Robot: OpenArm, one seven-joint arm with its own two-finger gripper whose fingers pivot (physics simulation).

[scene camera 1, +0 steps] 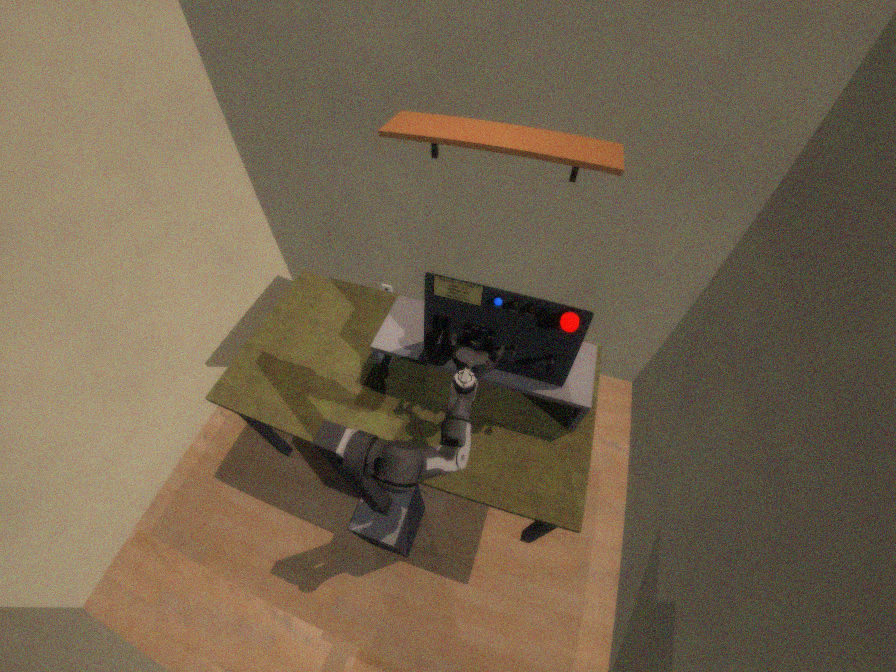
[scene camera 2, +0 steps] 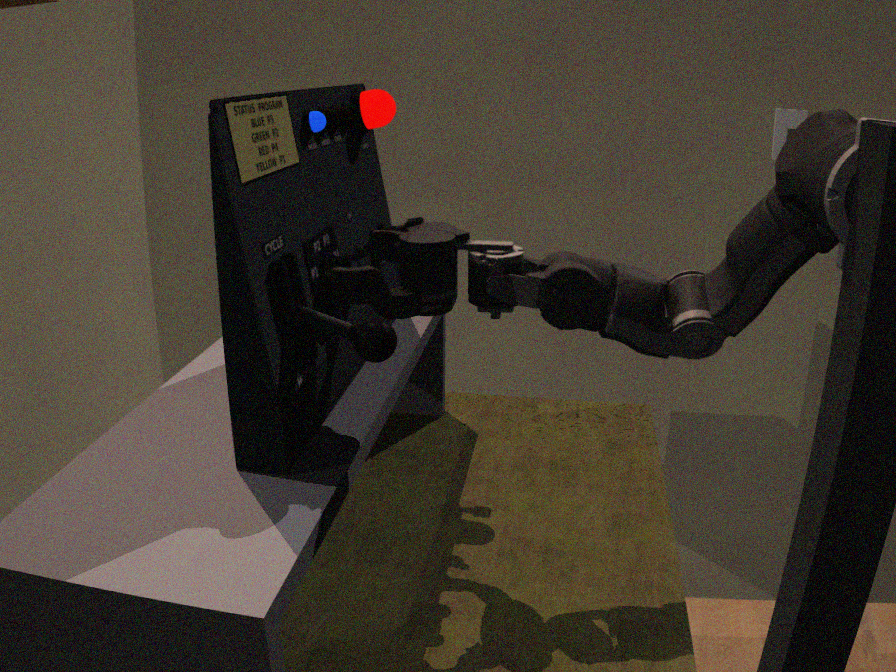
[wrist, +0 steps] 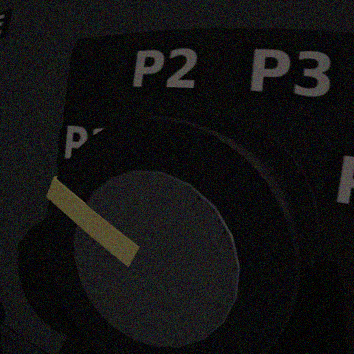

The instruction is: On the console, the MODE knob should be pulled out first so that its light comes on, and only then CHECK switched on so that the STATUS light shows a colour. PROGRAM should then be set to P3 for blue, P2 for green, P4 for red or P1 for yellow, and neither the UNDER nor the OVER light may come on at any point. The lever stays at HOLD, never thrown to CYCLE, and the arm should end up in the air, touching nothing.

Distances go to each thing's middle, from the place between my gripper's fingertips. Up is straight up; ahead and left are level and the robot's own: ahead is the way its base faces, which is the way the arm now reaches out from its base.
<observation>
My hand is 6 cm to the left of the dark console (scene camera 2: 295,174), 3 cm short of it and 2 cm below it.
</observation>
